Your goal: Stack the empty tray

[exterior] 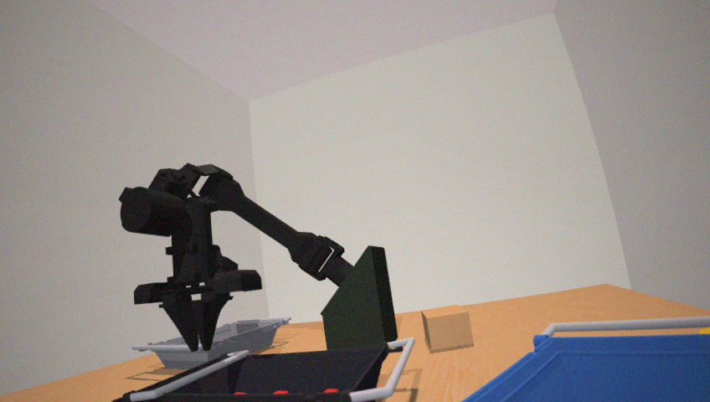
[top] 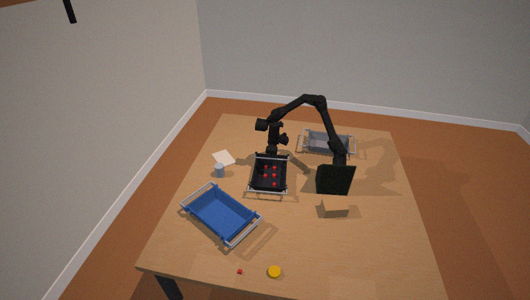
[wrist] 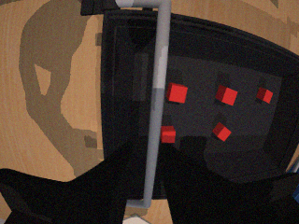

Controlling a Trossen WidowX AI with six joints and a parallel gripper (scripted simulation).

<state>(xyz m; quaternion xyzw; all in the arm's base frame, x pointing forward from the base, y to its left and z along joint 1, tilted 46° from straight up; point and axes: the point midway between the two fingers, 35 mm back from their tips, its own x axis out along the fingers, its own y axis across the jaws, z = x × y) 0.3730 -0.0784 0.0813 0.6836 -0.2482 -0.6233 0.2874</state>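
The grey tray is 350 mm behind my gripper tip, 240 mm to the right of it and 40 mm below it. Round my gripper tip: grey cylinder 280 mm ahead, 130 mm to the left, 50 mm below; cardboard box 350 mm behind, 300 mm to the left, 60 mm below; paper sheet 300 mm ahead, 90 mm below, 20 mm to the right.
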